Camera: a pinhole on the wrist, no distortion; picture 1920 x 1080 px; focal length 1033.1 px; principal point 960.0 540.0 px. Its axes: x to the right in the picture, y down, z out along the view. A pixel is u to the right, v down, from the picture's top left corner.
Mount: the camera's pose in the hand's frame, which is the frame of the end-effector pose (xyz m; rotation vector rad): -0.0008 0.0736 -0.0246 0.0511 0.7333 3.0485
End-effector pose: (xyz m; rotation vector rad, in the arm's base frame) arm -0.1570 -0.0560 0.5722 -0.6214 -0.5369 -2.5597
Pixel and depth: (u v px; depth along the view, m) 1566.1 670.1 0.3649
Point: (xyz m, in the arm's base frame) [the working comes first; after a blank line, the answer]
In the camera's frame: 0.2141 0.0460 0.3649

0.2145 -0.0035 0.7917
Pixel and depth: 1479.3 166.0 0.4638
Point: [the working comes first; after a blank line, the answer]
In the camera's frame: 0.2331 -0.1679 0.4638

0.3435 -0.1962 0.8376
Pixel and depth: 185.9 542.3 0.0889
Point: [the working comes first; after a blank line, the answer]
In the camera's frame: -0.0666 0.0002 0.0889

-0.1374 -0.1473 0.6796
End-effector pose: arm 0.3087 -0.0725 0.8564 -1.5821 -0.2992 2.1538
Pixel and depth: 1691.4 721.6 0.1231
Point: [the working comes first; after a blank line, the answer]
In the camera's frame: 0.0872 0.0216 0.1231

0.2118 -0.2013 0.9109
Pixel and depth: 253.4 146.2 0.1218
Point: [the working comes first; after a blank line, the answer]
In the camera's frame: -0.0833 -0.0464 0.1218

0.1928 -0.1744 0.7303
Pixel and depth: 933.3 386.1 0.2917
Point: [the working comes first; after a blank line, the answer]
In the camera's frame: -0.0075 -0.0435 0.2917

0.0465 -0.2603 0.8068
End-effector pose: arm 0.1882 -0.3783 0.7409 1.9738 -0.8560 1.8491
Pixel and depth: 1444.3 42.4 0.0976
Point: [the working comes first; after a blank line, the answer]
In the camera's frame: 0.0458 -0.0470 0.0976

0.1250 -0.5186 0.6651
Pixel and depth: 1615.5 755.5 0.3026
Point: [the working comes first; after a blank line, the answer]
In the camera's frame: 0.1920 0.0631 0.3026

0.3165 -0.6269 0.5004
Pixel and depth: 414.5 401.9 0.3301
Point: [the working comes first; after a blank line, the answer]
In the camera's frame: -0.1743 -0.0441 0.3301

0.2228 -0.7647 0.8449
